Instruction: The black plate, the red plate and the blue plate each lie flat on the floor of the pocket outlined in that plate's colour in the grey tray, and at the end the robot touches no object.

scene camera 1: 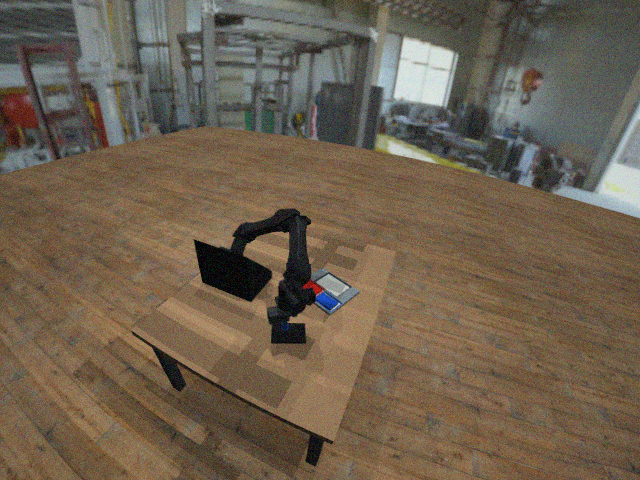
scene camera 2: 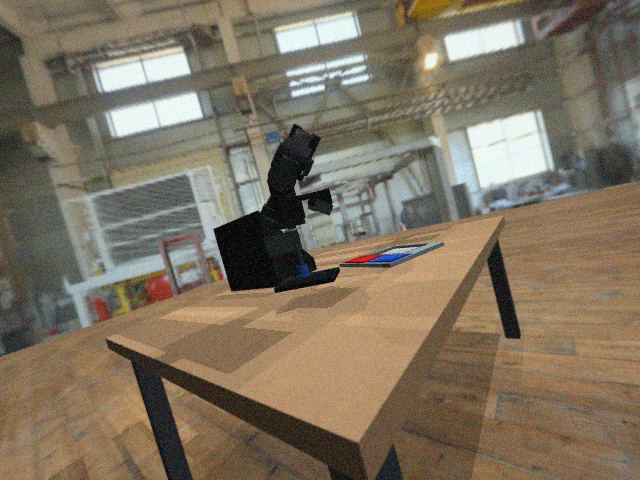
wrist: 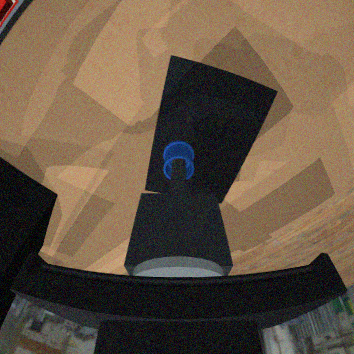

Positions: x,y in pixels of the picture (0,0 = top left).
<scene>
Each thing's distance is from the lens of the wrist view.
my suction cup (wrist: 178,148): 0.14 m
black plate (wrist: 219,113): 0.15 m
</scene>
